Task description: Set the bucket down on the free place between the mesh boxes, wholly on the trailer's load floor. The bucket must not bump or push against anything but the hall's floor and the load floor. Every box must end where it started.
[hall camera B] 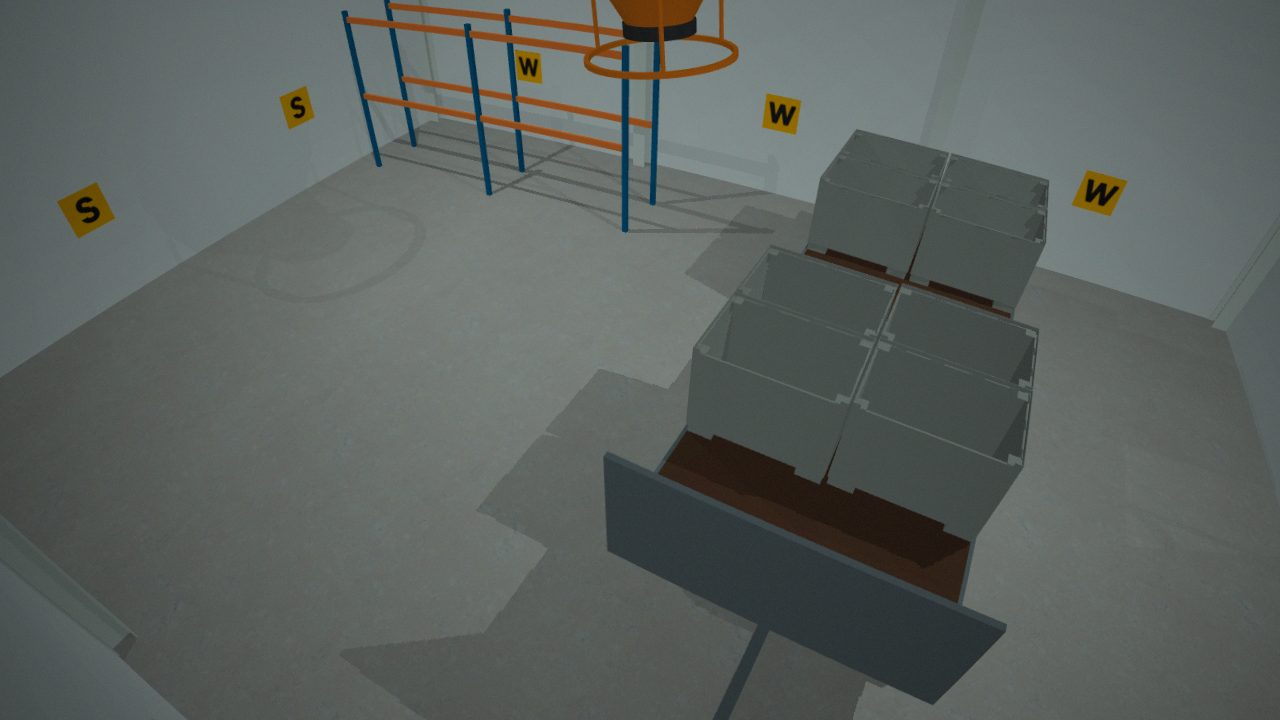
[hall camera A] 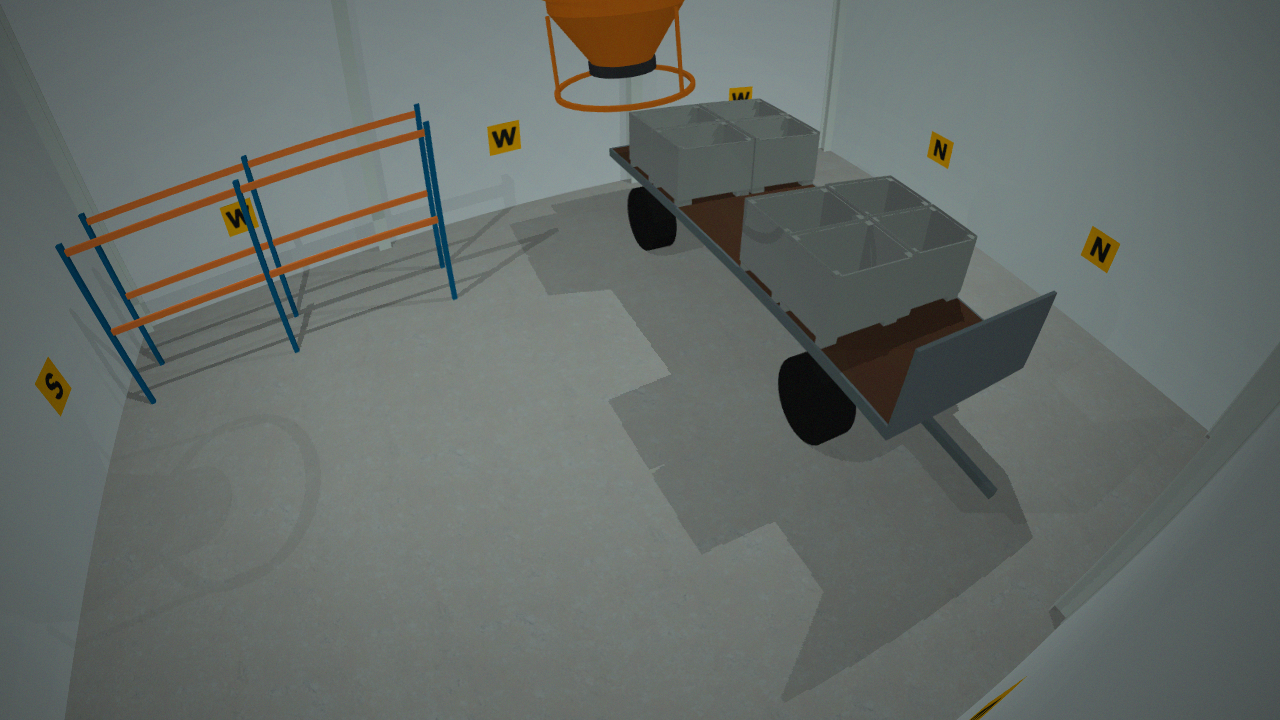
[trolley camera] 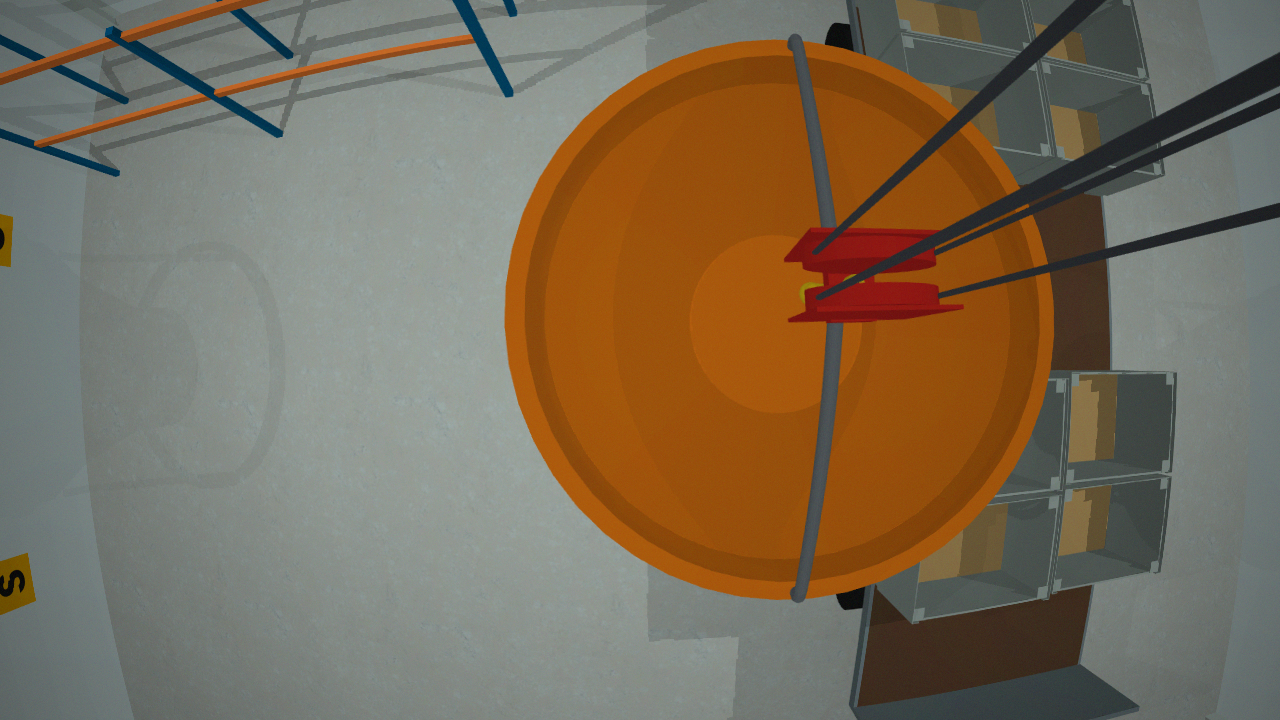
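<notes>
The orange bucket [hall camera A: 617,31] [hall camera B: 660,13] [trolley camera: 626,358] hangs upright and high, its foot ring above the box tops. My gripper, the red hook block [trolley camera: 850,275], holds its grey bail; the hook itself is mostly hidden. In the trolley camera the bucket covers the trailer's left side and part of both box groups. The far group of grey mesh boxes [hall camera A: 716,170] [hall camera B: 872,219] [trolley camera: 1100,107] and the near group [hall camera A: 877,295] [hall camera B: 760,402] [trolley camera: 1145,420] stand on the trailer. Between them shows the brown load floor [hall camera A: 716,223] [trolley camera: 1078,277], partly hidden by the bucket in the trolley camera.
A blue and orange rack [hall camera A: 267,268] [hall camera B: 483,152] [trolley camera: 358,62] stands by the W wall. The trailer's grey end board [hall camera A: 975,358] [hall camera B: 796,582] [trolley camera: 993,694] rises at the near end, with the drawbar [hall camera A: 962,456] [hall camera B: 742,671] beyond it. Black wheels [hall camera A: 816,398] stand below the load floor.
</notes>
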